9 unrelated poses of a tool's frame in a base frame.
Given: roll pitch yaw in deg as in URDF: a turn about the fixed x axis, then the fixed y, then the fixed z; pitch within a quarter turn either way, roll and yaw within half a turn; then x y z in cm.
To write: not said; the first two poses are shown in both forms.
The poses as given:
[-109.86 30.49 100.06 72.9 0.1 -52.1]
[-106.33 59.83 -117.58 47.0 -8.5 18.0]
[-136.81 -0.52 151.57 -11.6 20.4 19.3]
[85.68 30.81 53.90 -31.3 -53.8 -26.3]
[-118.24 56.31 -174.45 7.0 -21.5 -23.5]
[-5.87 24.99 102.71 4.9 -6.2 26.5]
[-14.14 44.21 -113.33 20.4 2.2 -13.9]
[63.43 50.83 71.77 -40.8 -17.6 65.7]
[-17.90 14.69 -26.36 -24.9 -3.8 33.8]
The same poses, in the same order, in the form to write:
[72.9 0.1 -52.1 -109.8 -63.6 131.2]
[47.0 -8.5 18.0 -149.9 74.4 121.7]
[-11.6 20.4 19.3 -158.8 -19.4 140.6]
[-31.3 -53.8 -26.3 -25.4 55.9 83.4]
[7.0 -21.5 -23.5 -128.9 28.5 107.4]
[4.9 -6.2 26.5 101.7 -11.1 -23.3]
[20.4 2.2 -13.9 -106.5 -2.5 45.9]
[-40.8 -17.6 65.7 46.5 73.3 -10.0]
[-24.9 -3.8 33.8 -22.1 20.7 -10.4]

